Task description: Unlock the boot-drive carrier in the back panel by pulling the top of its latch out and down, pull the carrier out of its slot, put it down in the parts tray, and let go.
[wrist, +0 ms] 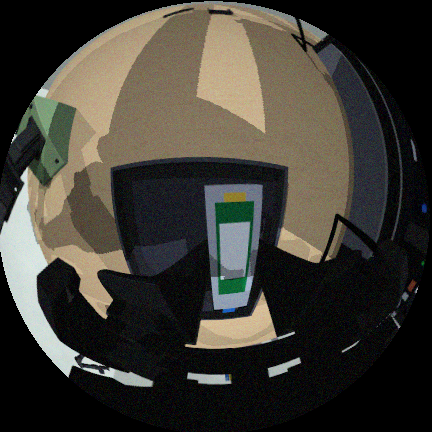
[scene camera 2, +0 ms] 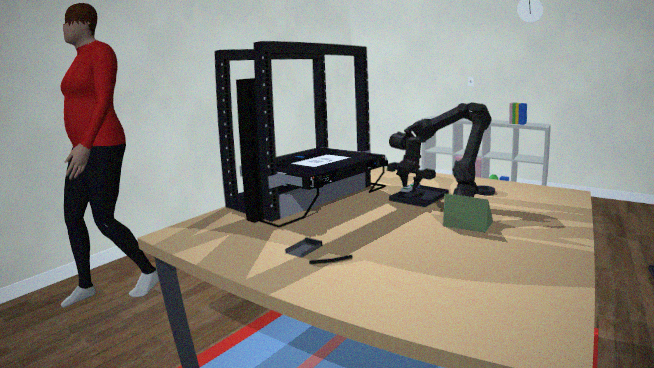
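Observation:
The boot-drive carrier is a narrow grey frame with a green board, a pale label, a yellow patch at its far end and a small blue tab at its near end. My gripper is shut on its long sides, with fingers pointing down. The carrier is within the outline of the dark parts tray, right of its middle in the wrist view; whether it touches the tray floor I cannot tell. The chassis with the back panel sits in the rack; its carrier slot is not clear.
The black rack stands left of the tray in the scene view, with black cables beside it. A green wedge block stands near the arm's base. A small grey tray and a black bar lie near the table's front left.

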